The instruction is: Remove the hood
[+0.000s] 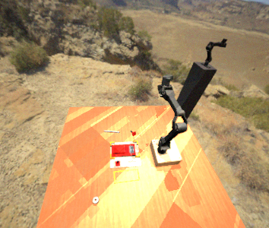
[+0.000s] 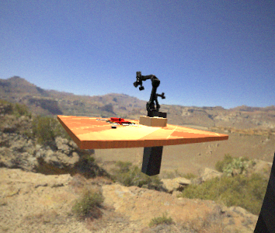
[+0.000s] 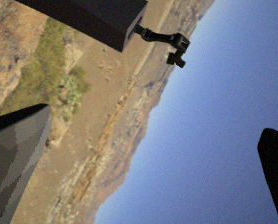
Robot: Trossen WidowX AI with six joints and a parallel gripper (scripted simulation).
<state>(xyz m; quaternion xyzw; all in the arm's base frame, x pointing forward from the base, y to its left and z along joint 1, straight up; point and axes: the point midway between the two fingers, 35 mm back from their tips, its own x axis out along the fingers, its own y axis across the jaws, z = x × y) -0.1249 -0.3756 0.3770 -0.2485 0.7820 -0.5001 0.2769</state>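
My gripper tip is 490 mm short of the hood, 420 mm above it and 290 mm to the right of it. Also, from my gripper tip: thin white rod 520 mm ahead, 450 mm below, 80 mm to the left.
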